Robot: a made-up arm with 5 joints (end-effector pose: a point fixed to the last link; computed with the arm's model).
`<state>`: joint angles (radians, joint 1 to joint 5).
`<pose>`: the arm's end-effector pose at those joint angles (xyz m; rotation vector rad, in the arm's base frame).
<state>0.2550 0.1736 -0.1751 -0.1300 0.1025</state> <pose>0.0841 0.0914 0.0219 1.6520 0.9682 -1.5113</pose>
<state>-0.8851 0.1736 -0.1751 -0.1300 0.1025</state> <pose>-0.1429 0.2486 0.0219 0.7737 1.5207 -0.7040</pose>
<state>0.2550 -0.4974 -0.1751 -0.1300 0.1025</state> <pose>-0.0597 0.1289 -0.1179 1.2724 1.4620 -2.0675</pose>
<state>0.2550 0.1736 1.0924 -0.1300 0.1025</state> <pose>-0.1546 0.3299 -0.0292 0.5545 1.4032 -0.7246</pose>
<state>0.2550 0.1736 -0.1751 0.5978 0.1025</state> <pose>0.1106 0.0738 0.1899 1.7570 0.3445 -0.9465</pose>
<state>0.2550 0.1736 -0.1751 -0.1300 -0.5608</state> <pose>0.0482 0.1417 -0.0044 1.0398 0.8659 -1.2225</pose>
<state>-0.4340 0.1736 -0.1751 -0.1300 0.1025</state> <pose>-0.0324 0.2191 0.0219 1.1332 1.3558 -1.0342</pose>
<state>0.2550 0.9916 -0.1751 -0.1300 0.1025</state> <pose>0.1011 0.0870 0.2676 1.8507 0.3621 -0.7817</pose>
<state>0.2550 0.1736 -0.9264 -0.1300 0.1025</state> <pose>0.0384 -0.1149 0.0233 2.2675 0.4408 -1.8954</pose>
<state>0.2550 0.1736 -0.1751 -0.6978 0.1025</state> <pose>-0.0054 0.1352 -0.0686 1.4208 1.4756 -1.9198</pose>
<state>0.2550 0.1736 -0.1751 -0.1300 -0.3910</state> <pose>0.0595 0.1319 0.0045 1.1930 0.8967 -1.3003</pose>
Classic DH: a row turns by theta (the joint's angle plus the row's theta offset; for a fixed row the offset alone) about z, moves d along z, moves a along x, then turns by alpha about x. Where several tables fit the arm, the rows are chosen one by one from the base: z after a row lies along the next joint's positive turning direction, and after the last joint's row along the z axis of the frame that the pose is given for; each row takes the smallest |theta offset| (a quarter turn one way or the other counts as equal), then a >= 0, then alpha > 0; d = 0 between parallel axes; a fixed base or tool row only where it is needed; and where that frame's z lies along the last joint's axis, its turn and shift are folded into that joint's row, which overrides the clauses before.
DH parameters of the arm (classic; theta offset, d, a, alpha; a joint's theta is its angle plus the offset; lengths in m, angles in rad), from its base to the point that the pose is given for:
base (fixed): 0.046 0 -0.1522 3.1416
joint 1: 0.046 -0.165 -0.071 -1.5708
joint 2: 0 -0.039 -0.018 -1.5708
joint 3: 0 -0.03 0.059 1.5708
joint 4: 0.5981 -0.0117 0.014 1.8933
joint 5: 0 0.2325 0.0681 -1.8933
tool (fixed): -2.1689 -0.0816 0 0

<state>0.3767 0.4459 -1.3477 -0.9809 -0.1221</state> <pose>0.0342 -0.0439 0.0009 -2.1958 -0.8992 1.3586</pose>
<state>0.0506 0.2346 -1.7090 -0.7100 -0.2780</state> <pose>-0.0236 -0.0916 -0.0441 -2.1381 -0.7412 1.7001</pose>
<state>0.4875 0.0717 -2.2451 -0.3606 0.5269</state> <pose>-0.3525 -0.1416 -0.0705 -1.4842 0.8557 0.6486</pose>
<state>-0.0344 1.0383 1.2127 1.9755 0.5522</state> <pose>-0.4770 0.1488 0.1946 0.7234 0.6615 1.7772</pose>
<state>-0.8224 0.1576 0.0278 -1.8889 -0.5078</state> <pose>-0.4584 -0.0074 0.0182 -1.1093 1.9214 -1.2186</pose>
